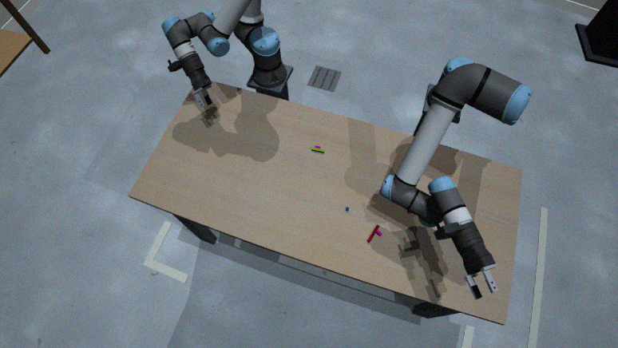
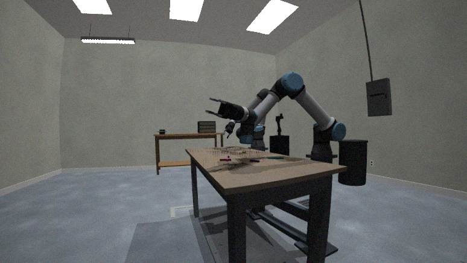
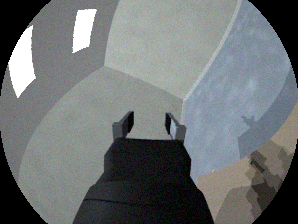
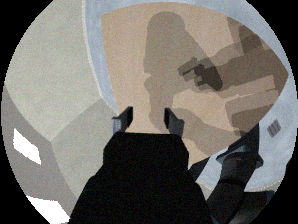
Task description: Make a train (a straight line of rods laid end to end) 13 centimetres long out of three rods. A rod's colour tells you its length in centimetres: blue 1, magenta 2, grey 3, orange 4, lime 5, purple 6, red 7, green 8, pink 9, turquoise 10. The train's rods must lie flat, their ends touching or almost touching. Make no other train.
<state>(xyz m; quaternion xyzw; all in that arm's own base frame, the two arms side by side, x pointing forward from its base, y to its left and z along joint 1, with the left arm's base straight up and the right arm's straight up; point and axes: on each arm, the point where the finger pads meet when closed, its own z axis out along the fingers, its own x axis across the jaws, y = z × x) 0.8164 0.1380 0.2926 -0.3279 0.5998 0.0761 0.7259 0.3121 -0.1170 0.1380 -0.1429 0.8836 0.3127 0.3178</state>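
Note:
My left gripper is now 520 mm to the left of the lime rod, 480 mm past it and 290 mm above it. From my left hand the other things lie so: blue rod 370 mm to the right, 290 mm below, 260 mm behind; red rod 290 mm below, 270 mm to the right, 190 mm behind; purple rod 310 mm behind, 290 mm below, 130 mm to the right.

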